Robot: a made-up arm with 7 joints.
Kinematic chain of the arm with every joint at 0, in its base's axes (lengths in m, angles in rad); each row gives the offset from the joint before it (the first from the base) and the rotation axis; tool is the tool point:
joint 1: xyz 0 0 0.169 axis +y
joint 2: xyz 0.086 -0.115 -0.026 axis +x
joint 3: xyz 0 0.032 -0.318 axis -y
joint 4: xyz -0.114 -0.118 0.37 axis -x
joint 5: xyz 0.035 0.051 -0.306 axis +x
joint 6: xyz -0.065 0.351 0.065 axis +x
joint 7: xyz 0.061 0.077 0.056 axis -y
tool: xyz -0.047 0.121 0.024
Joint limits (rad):
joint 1: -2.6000..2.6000
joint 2: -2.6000..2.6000
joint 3: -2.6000..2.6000
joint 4: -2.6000..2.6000
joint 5: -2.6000..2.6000
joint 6: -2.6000..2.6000
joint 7: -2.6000..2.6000
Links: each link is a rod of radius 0.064 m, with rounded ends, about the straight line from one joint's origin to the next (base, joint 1, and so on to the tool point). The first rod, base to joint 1, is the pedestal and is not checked.
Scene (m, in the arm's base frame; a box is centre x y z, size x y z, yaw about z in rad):
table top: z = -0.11
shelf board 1: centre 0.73 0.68 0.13 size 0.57 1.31 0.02 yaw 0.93
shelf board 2: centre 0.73 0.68 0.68 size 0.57 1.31 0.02 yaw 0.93
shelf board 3: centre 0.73 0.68 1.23 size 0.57 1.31 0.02 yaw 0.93
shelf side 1: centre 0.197 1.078 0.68 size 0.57 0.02 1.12 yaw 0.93
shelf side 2: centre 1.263 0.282 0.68 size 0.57 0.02 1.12 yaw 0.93
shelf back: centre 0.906 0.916 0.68 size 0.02 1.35 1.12 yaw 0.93
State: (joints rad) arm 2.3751 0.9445 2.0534 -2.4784 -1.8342 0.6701 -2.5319
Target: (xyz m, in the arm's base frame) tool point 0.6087 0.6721 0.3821
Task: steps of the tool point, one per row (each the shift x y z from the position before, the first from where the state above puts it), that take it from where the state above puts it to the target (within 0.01 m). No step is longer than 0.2 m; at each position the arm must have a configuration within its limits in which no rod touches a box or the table.
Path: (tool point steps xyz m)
1: -0.0994 -0.1690 0.0371
2: -0.1089 -0.1103 -0.0371
3: 0.1012 -0.0431 -0.1662
4: 0.0457 -0.0496 -0.1669
5: -0.0051 -0.0494 -0.1526
6: -0.0458 -0.0460 -0.1270
7: 0.0802 0.0566 0.0286
8: 0.0733 0.0667 0.0151
9: 0.0621 0.0777 0.0004
10: 0.0461 0.0878 -0.0149
11: 0.0252 0.0959 -0.0292

